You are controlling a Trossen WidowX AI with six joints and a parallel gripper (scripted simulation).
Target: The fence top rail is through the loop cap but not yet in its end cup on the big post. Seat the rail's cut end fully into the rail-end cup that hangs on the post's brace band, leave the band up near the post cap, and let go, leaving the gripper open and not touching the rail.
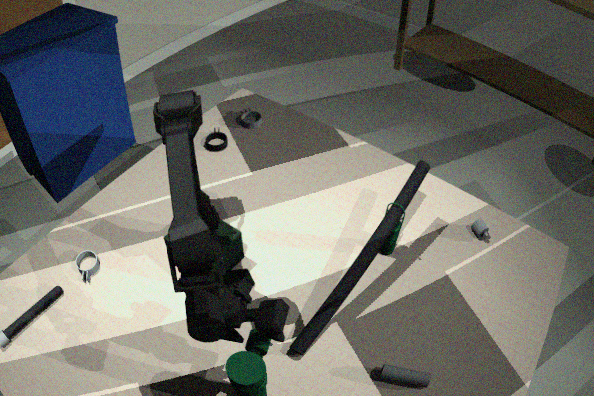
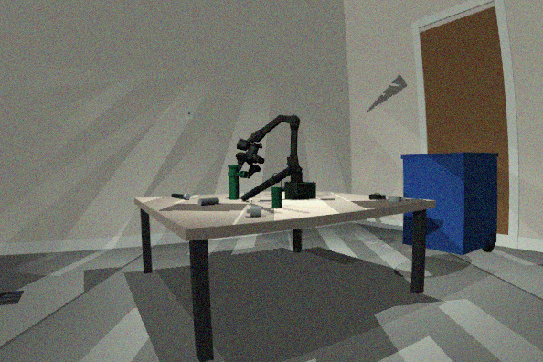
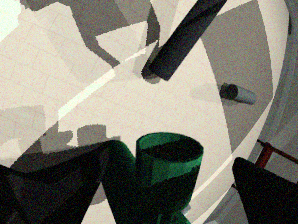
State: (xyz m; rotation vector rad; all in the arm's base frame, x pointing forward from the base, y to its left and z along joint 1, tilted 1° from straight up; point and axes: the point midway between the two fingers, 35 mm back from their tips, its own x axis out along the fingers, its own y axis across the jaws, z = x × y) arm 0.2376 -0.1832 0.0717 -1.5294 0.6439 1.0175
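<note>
Now: gripper tip 2 cm to the left of the green rail-end cup. Also, from my gripper tip: small green post 43 cm to the left, 11 cm ahead, 4 cm below; then grey cylinder 29 cm ahead, 13 cm below, 10 cm to the left.
</note>
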